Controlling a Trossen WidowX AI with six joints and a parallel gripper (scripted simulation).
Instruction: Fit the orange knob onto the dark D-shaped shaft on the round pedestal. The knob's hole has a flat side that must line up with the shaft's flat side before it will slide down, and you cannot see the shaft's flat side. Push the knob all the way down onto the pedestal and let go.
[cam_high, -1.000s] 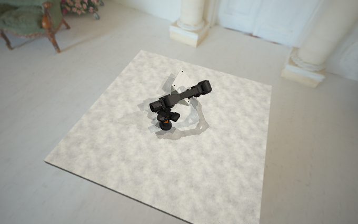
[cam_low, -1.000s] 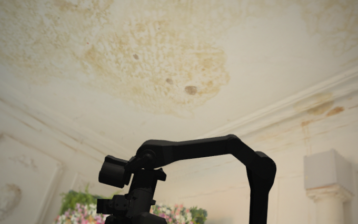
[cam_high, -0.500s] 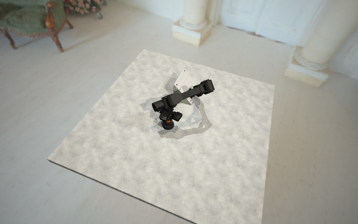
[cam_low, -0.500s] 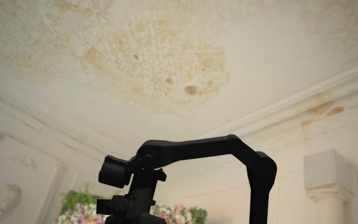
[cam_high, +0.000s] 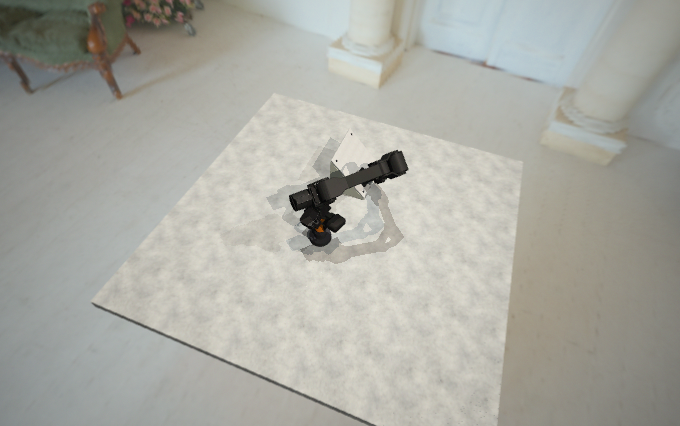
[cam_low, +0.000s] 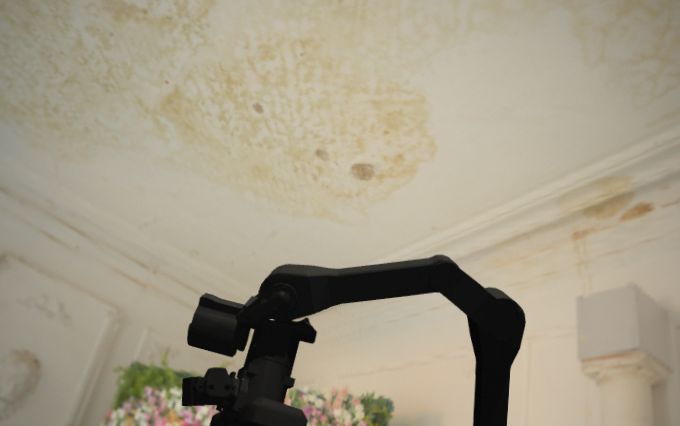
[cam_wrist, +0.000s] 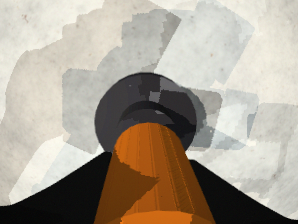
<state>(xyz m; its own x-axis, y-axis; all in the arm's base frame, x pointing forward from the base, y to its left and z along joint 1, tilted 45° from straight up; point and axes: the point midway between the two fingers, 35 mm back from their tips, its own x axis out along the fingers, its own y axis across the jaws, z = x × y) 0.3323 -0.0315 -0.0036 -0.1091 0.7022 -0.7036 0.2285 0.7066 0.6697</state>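
My gripper tip is now 2 cm below the orange knob. The rest, counted from my gripper tip: dark round pedestal: 4 cm below.
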